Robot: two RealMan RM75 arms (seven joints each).
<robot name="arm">
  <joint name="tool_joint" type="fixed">
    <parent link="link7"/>
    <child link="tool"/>
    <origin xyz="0 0 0"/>
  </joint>
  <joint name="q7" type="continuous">
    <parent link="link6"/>
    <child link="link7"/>
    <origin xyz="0 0 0.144"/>
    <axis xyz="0 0 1"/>
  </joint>
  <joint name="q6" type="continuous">
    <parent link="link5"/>
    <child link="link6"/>
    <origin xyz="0 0 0"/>
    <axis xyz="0 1 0"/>
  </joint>
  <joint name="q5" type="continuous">
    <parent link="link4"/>
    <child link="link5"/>
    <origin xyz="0 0 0.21"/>
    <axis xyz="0 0 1"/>
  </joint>
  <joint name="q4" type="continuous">
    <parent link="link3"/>
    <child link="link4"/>
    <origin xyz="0 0 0"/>
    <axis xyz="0 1 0"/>
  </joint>
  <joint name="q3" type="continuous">
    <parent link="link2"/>
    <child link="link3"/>
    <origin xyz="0 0 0.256"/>
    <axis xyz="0 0 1"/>
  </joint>
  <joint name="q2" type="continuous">
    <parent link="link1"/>
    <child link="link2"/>
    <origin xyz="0 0 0"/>
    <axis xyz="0 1 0"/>
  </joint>
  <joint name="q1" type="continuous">
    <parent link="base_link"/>
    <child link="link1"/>
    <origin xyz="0 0 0.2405"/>
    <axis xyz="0 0 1"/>
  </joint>
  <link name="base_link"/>
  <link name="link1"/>
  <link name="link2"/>
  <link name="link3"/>
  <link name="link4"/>
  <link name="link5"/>
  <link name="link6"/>
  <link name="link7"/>
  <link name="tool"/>
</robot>
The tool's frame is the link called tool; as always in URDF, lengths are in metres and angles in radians. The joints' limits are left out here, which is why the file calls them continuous.
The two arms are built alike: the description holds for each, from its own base.
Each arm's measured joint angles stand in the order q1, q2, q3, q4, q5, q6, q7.
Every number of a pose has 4 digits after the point.
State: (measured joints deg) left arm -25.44 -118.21 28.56 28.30 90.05 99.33 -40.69; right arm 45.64 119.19 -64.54 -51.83 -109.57 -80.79 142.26
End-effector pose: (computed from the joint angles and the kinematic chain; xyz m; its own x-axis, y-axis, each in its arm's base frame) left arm -0.2669 0.3120 0.0503 0.6619 -0.3177 0.6789 0.2678 -0.7457 -0.6101; right arm 0.1079 0.3913 -0.0207 0.5525 -0.7744 -0.3084 -0.7721 -0.6149 0.1606
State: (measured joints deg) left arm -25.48 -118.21 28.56 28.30 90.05 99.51 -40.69; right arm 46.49 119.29 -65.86 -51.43 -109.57 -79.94 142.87
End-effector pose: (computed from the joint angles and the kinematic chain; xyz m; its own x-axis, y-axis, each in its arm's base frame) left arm -0.2664 0.3118 0.0504 0.6600 -0.3196 0.6799 0.2658 -0.7471 -0.6092; right arm 0.1025 0.3918 -0.0259 0.5606 -0.7736 -0.2952 -0.7703 -0.6181 0.1570
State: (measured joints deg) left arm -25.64 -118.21 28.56 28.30 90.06 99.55 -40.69; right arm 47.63 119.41 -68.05 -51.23 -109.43 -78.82 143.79
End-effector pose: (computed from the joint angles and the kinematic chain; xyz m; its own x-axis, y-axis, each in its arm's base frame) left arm -0.2655 0.3125 0.0504 0.6588 -0.3216 0.6801 0.2634 -0.7482 -0.6090; right arm 0.0939 0.3917 -0.0332 0.5771 -0.7688 -0.2754 -0.7638 -0.6275 0.1510
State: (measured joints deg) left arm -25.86 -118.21 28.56 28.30 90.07 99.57 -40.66; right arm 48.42 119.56 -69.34 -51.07 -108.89 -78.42 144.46
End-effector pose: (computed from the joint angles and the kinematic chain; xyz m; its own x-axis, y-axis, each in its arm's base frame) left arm -0.2642 0.3135 0.0503 0.6576 -0.3246 0.6798 0.2599 -0.7492 -0.6092; right arm 0.0870 0.3906 -0.0378 0.5845 -0.7674 -0.2634 -0.7585 -0.6321 0.1585
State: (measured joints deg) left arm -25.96 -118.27 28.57 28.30 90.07 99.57 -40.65; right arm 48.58 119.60 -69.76 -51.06 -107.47 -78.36 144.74
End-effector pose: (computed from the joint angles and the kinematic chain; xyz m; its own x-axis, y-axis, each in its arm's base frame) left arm -0.2635 0.3138 0.0499 0.6565 -0.3255 0.6805 0.2590 -0.7500 -0.6086; right arm 0.0824 0.3897 -0.0383 0.5786 -0.7698 -0.2697 -0.7553 -0.6304 0.1791
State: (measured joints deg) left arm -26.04 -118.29 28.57 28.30 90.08 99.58 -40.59; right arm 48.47 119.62 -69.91 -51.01 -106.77 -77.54 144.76
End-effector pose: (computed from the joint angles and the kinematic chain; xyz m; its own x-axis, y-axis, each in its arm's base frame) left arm -0.2630 0.3141 0.0498 0.6560 -0.3271 0.6801 0.2573 -0.7503 -0.6090; right arm 0.0815 0.3911 -0.0382 0.5700 -0.7710 -0.2840 -0.7576 -0.6270 0.1815
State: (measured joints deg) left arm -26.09 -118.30 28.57 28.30 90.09 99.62 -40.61; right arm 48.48 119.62 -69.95 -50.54 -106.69 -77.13 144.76
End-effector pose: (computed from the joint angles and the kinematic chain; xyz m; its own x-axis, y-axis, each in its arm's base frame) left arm -0.2626 0.3143 0.0497 0.6553 -0.3276 0.6807 0.2565 -0.7510 -0.6084; right arm 0.0829 0.3917 -0.0392 0.5633 -0.7754 -0.2855 -0.7629 -0.6208 0.1808
